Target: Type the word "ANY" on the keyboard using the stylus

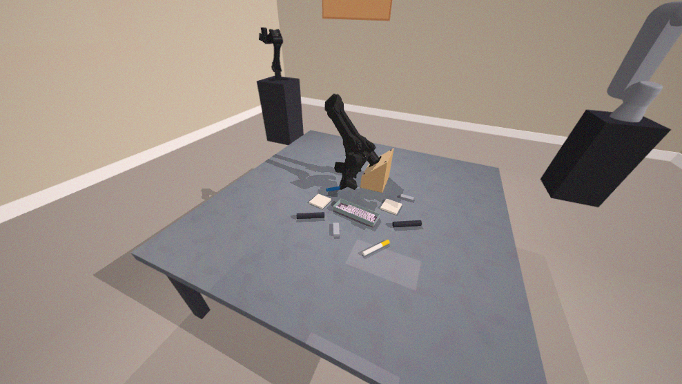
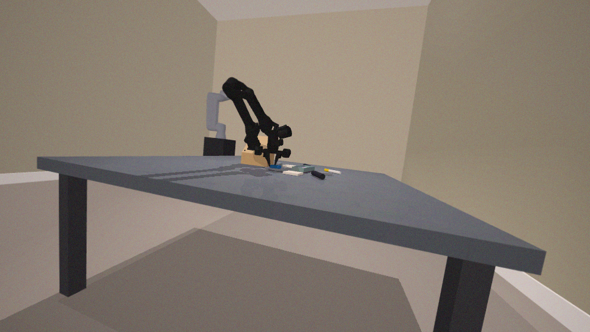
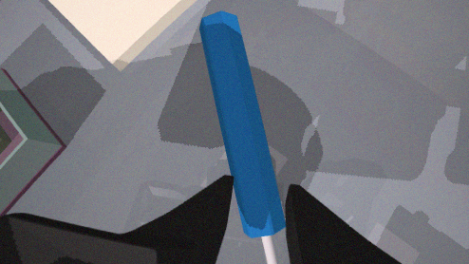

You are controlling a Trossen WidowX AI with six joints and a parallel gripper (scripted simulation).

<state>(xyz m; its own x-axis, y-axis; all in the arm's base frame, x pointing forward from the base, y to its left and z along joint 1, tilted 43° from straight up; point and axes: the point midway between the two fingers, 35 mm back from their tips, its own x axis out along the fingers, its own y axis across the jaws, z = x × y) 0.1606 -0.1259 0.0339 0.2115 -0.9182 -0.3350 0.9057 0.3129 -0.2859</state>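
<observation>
My gripper tip is right at the blue hexagonal stylus. From my gripper tip the other things lie so: yellow marker 290 mm ahead, 270 mm to the left, 10 mm below; then n key 170 mm ahead, 190 mm to the left; then H key 160 mm ahead, 120 mm to the left.
</observation>
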